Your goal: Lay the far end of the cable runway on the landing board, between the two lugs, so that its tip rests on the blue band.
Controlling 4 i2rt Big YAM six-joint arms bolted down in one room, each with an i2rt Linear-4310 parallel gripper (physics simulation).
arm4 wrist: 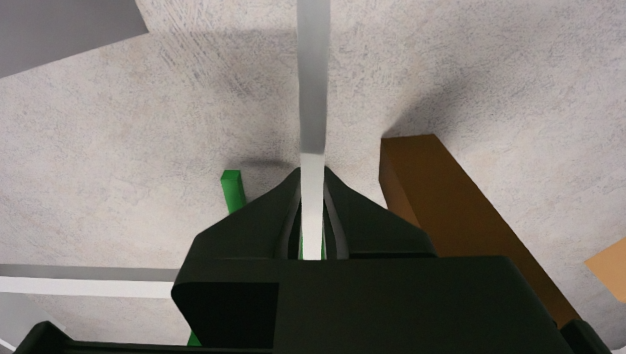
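Note:
A long, straight grey bar [314, 75], which looks like part of the cable runway, runs down from the top middle of the arm4 wrist view. Its lower part is bright white and lies between the fingers of arm4's gripper [312, 171]. The dark fingers stand close against both sides of the bar, so the gripper is shut on it. The rest of the bar is cut off by the top of the view. The landing board, its lugs and the blue band cannot be made out. The grippers of arm1, arm2 and arm3 do not show.
A brown block [450, 200] stands right of the fingers, partly behind the gripper body. A green post [232, 187] is left of them. A white bar [85, 287] with a grey side crosses the lower left. A grey panel [60, 30] fills the upper left corner; a tan piece [612, 267] is at the right edge.

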